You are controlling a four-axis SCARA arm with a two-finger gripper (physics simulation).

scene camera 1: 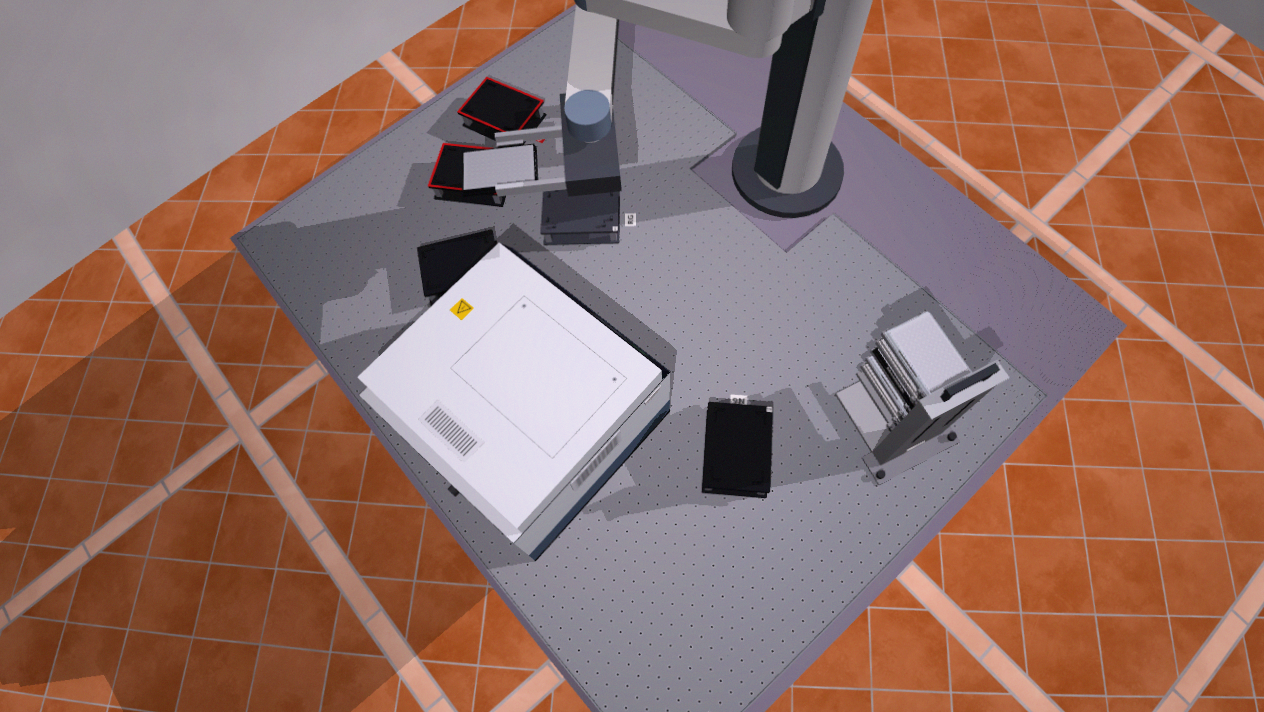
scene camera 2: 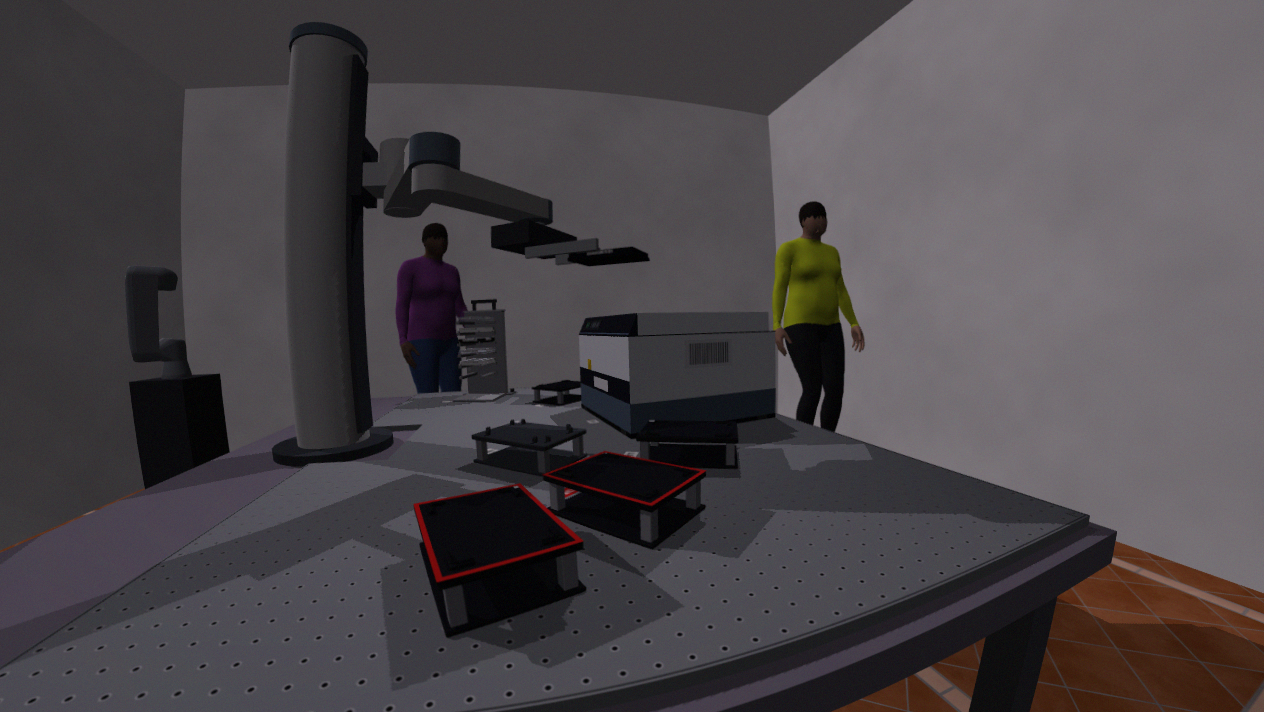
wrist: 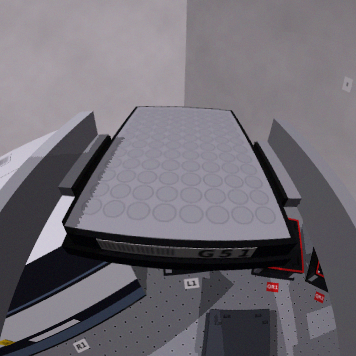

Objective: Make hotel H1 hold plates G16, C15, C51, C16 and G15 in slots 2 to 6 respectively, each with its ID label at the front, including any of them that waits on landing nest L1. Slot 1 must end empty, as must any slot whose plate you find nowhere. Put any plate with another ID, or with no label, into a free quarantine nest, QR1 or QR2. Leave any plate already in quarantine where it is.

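Note:
My gripper is shut on a white-topped plate with a black rim; its front label reads G51 in the wrist view. It is held level, high above the table, and overlaps nest QR1 in scene camera 1. QR1 and QR2 are red-rimmed, with no plate on them. Landing nest L1 is black and shows no plate. Hotel H1 holds several stacked plates; their labels cannot be read.
The dark regrip nest RG stands near QR1. A large white device stands beside L1. Another black nest stands between the device and the hotel. The arm's column rises from the table.

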